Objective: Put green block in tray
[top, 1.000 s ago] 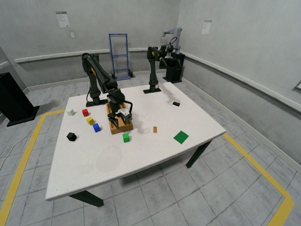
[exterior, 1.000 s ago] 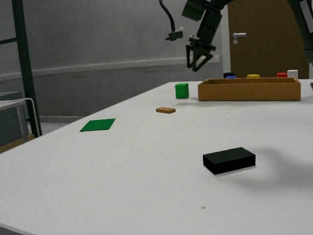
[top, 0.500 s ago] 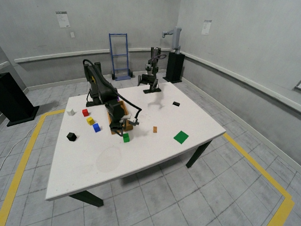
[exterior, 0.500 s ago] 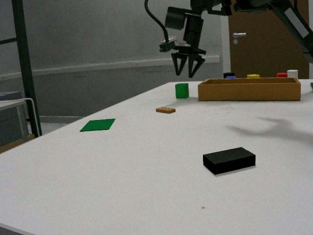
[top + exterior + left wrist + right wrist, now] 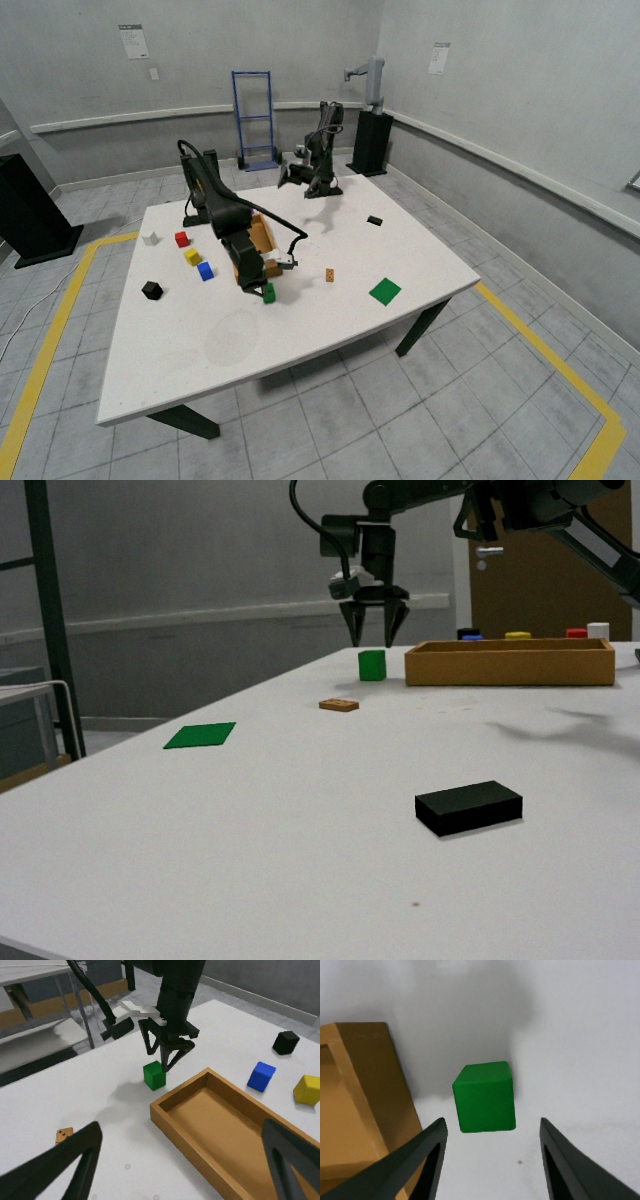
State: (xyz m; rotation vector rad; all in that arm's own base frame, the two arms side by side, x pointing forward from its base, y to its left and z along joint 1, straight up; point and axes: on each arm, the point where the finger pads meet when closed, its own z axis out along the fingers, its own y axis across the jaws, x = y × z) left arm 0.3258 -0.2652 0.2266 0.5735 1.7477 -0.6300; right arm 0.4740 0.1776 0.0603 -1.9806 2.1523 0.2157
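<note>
Right now my right hand is 40 mm above the green block and 10 mm to the right of it. The rest, counted from my right hand: wooden tray 230 mm behind, 50 mm below, 20 mm to the left; then blue block 160 mm behind, 150 mm to the right, 40 mm below; then yellow block 250 mm behind, 180 mm to the right, 40 mm below.
</note>
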